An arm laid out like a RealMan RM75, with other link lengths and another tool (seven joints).
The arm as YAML. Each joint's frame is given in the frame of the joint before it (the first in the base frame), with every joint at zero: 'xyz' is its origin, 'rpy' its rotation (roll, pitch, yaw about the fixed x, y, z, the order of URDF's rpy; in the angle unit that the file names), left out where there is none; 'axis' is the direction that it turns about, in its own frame. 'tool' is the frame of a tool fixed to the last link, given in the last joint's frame.
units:
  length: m
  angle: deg
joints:
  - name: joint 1
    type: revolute
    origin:
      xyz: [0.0, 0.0, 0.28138]
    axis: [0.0, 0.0, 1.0]
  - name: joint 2
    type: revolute
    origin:
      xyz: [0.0, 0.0, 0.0]
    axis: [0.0, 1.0, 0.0]
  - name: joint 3
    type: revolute
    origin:
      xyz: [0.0, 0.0, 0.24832]
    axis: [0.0, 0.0, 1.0]
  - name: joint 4
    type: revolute
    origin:
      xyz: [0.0, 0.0, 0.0]
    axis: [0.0, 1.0, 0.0]
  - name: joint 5
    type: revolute
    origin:
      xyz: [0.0, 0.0, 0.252]
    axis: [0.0, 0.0, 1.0]
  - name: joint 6
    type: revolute
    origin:
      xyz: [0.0, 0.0, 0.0]
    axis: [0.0, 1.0, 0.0]
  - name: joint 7
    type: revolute
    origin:
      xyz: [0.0, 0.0, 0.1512]
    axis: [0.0, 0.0, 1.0]
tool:
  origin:
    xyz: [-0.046, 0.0, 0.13]
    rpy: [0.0, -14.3, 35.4]
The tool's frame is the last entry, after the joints.
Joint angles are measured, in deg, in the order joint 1, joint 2, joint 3, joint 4, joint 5, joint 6, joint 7. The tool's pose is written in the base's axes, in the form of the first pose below.
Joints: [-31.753 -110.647 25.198 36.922 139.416 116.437 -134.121]
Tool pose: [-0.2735, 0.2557, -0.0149], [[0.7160, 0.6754, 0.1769], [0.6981, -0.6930, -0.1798], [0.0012, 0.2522, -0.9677]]
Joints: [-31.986 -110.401 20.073 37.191 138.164 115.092 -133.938]
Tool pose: [-0.2692, 0.2792, -0.0066], [[0.6964, 0.6841, 0.2170], [0.7099, -0.7009, -0.0685], [0.1052, 0.2018, -0.9738]]
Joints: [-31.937 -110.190 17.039 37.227 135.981 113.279 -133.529]
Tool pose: [-0.2667, 0.3000, 0.0007], [[0.6812, 0.6899, 0.2450], [0.7062, -0.7074, 0.0286], [0.1930, 0.1535, -0.9691]]
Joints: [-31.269 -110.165 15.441 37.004 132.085 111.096 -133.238]
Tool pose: [-0.2636, 0.3196, 0.0079], [[0.6595, 0.6977, 0.2796], [0.6950, -0.7077, 0.1266], [0.2862, 0.1108, -0.9517]]
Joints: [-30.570 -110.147 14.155 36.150 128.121 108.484 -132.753]
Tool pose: [-0.2619, 0.3386, 0.0151], [[0.6305, 0.7110, 0.3114], [0.6793, -0.6996, 0.2217], [0.3755, 0.0717, -0.9241]]
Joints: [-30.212 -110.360 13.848 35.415 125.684 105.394 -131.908]
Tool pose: [-0.2646, 0.3544, 0.0166], [[0.6123, 0.7257, 0.3136], [0.6662, -0.6872, 0.2897], [0.4258, 0.0316, -0.9043]]
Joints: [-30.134 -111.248 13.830 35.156 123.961 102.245 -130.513]
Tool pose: [-0.2669, 0.3685, 0.0130], [[0.6053, 0.7344, 0.3070], [0.6490, -0.6787, 0.3438], [0.4608, -0.0088, -0.8874]]
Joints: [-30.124 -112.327 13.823 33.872 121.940 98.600 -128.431]
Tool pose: [-0.2681, 0.3827, 0.0056], [[0.5930, 0.7444, 0.3070], [0.6305, -0.6664, 0.3980], [0.5008, -0.0424, -0.8645]]
